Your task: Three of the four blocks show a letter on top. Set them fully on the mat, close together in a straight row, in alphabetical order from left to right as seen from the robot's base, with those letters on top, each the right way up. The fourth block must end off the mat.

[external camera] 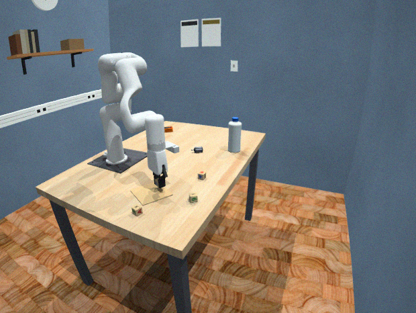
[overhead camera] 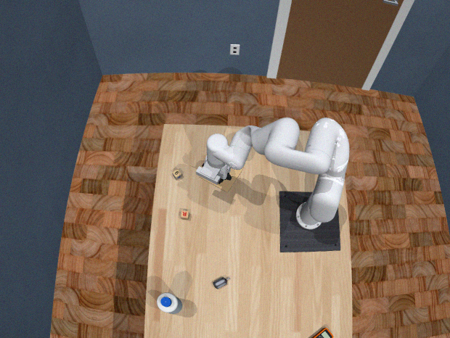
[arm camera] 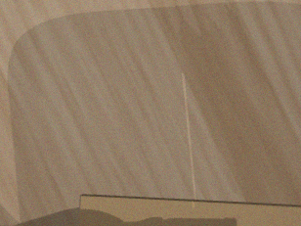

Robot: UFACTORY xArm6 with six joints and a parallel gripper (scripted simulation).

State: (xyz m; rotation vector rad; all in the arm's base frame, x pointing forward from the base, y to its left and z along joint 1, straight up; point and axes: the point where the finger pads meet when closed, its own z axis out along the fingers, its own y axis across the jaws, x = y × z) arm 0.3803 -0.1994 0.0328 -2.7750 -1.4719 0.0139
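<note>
My gripper is now 30 mm past the tan mat, 40 mm to the left of it and 40 mm above it. Round my hand: orange device: 340 mm behind, 760 mm to the left, 30 mm below; small dark object: 20 mm ahead, 440 mm to the left, 20 mm below.
</note>
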